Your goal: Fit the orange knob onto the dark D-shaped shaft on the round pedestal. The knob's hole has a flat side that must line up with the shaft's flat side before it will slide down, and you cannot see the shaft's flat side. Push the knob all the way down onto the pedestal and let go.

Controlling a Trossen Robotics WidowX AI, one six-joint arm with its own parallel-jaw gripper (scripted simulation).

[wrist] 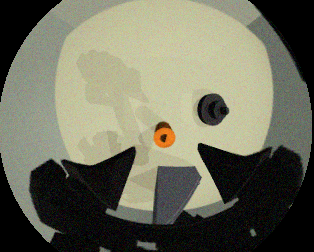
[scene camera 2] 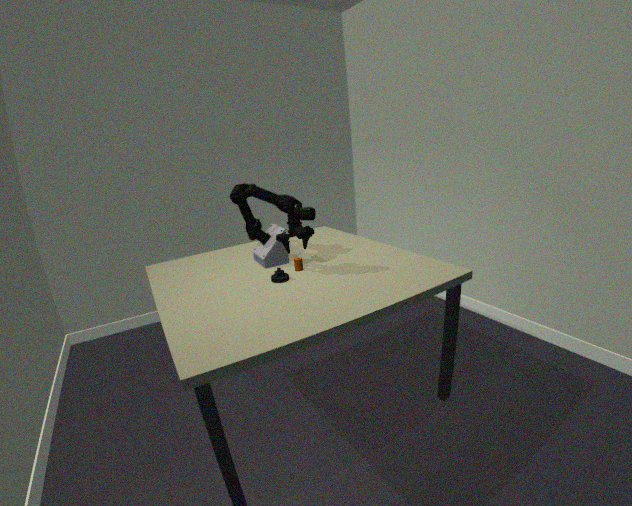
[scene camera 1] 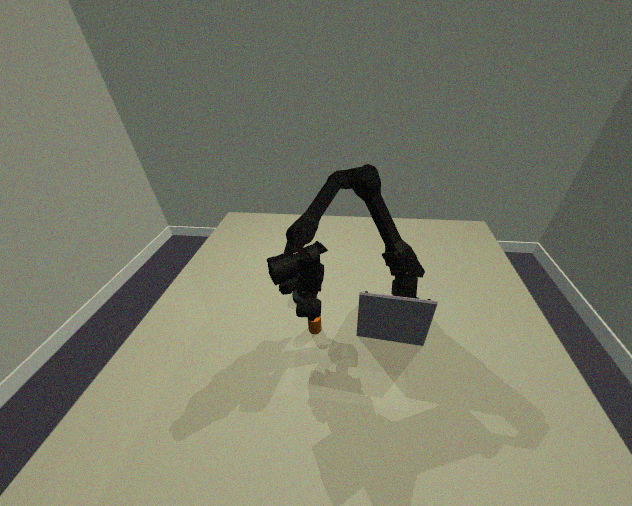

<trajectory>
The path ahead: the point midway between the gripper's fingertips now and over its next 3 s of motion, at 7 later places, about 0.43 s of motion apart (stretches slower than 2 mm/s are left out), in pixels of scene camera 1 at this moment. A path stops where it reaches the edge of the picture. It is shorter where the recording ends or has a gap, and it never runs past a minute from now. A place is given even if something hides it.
My gripper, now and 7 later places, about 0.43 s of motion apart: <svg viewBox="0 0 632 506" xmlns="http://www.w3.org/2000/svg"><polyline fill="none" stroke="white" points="313,308 313,313 313,318 313,322 314,326 315,327 312,323 308,308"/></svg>
</trajectory>
